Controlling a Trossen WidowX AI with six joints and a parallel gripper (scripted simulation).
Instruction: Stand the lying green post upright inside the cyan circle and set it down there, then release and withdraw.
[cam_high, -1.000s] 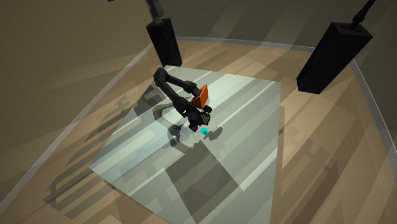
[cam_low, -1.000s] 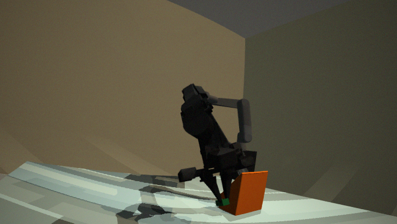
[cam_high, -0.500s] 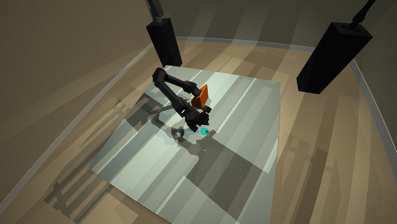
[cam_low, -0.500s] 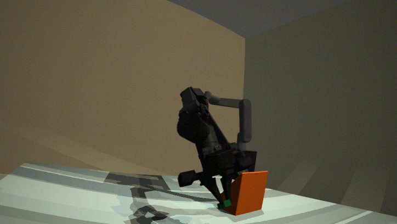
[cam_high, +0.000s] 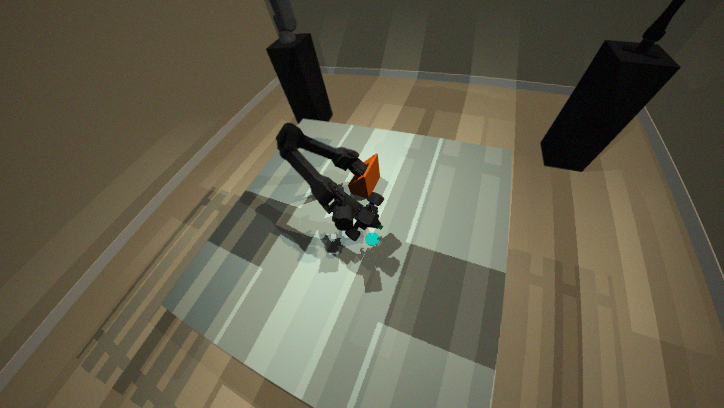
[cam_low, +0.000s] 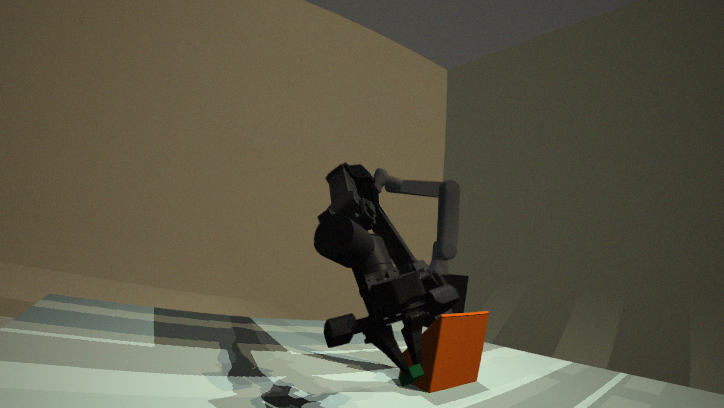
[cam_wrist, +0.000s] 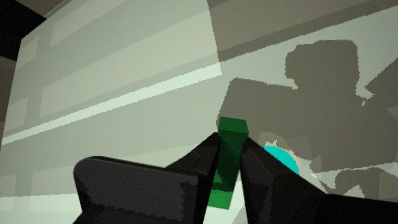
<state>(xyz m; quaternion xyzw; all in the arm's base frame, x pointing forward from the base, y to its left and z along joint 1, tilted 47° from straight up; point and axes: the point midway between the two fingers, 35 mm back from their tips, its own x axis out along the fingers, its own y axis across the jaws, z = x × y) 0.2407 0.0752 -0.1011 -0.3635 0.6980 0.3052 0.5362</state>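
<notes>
The cyan circle lies 1 cm ahead of my gripper tip, 3 cm to the right of it and 11 cm below it. From my gripper tip the other things lie so: green post (1 cm behind, 1 cm to the right, 1 cm below).
</notes>
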